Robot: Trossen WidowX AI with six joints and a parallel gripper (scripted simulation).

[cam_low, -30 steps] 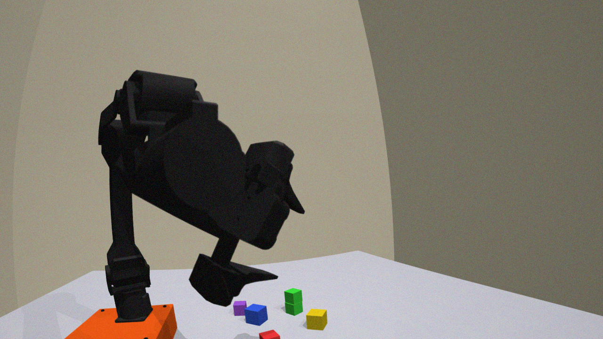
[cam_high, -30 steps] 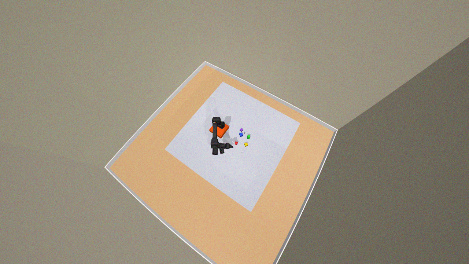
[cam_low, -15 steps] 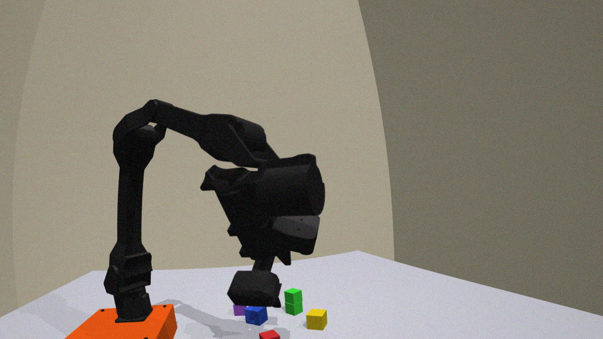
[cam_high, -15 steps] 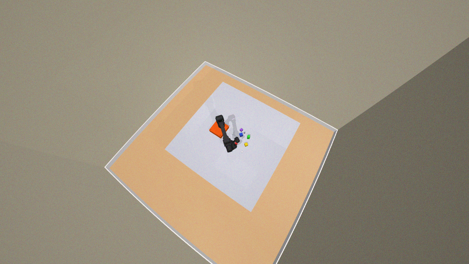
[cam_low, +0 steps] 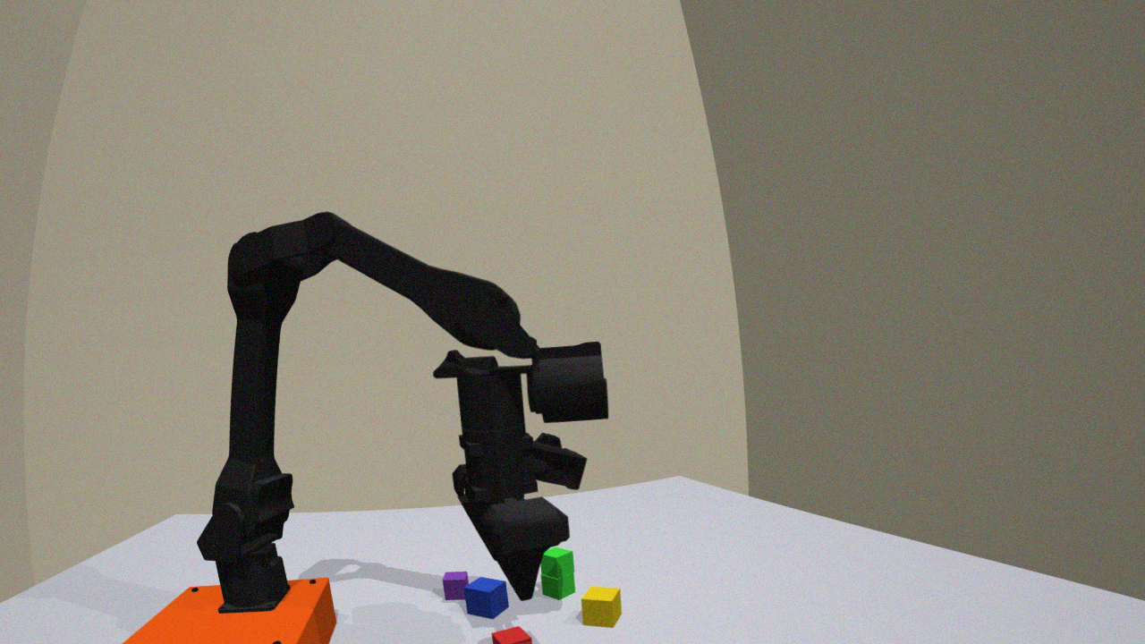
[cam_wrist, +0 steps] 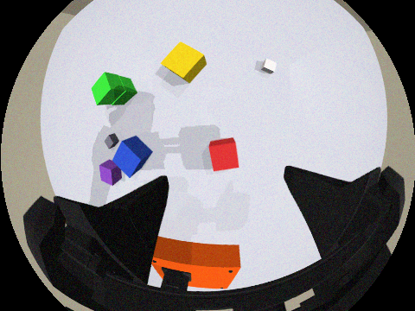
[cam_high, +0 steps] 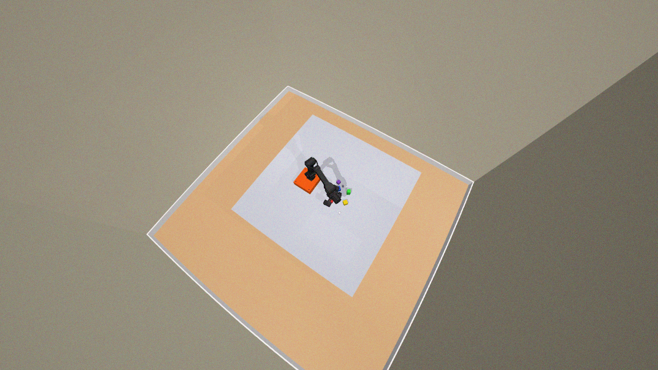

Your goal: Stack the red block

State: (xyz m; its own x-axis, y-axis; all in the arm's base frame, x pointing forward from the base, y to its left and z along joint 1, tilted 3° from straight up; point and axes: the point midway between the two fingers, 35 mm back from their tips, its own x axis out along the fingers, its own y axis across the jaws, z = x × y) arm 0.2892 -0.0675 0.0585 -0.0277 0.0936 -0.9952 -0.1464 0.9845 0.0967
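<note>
Right now my gripper tip is 10 mm past the small dark cube, 180 mm to the right of it and 90 mm above it. Round my gripper tip: blue block: 20 mm behind, 130 mm to the left, 80 mm below; then tiny white cube: 120 mm ahead, 50 mm to the right, 90 mm below; then yellow block: 100 mm ahead, 60 mm to the left, 80 mm below.
</note>
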